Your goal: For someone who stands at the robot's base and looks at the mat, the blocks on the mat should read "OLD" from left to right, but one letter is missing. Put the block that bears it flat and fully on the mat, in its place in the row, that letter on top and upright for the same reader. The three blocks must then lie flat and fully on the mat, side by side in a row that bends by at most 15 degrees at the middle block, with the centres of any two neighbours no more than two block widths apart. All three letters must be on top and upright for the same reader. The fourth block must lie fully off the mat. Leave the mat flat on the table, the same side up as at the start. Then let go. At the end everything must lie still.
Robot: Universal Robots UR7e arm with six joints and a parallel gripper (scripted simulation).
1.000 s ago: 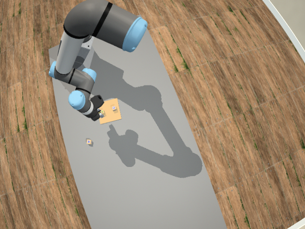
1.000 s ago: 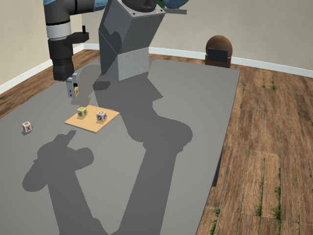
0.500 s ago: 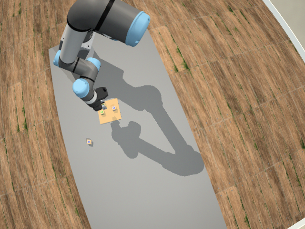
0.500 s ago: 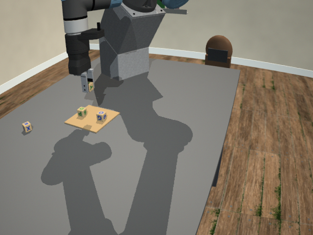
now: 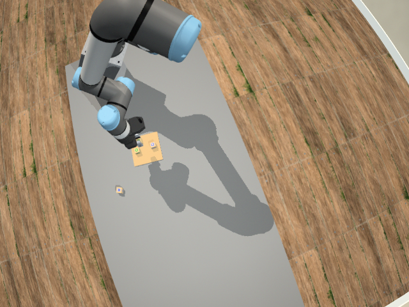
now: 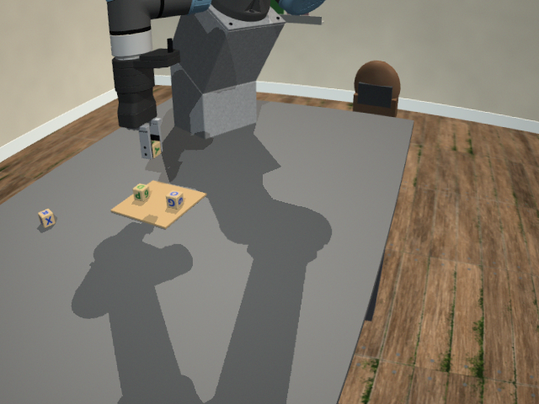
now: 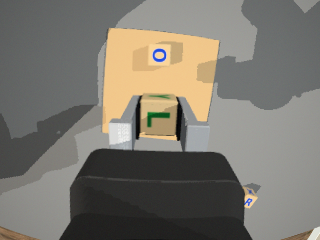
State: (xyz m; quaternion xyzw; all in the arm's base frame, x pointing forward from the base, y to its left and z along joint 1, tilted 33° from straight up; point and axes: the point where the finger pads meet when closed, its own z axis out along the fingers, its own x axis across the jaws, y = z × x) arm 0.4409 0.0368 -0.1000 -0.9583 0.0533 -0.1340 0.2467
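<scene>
My hand is 120 mm above the tan mat. From my hand the other things lie so: O block (40 mm to the left, 110 mm below).
</scene>
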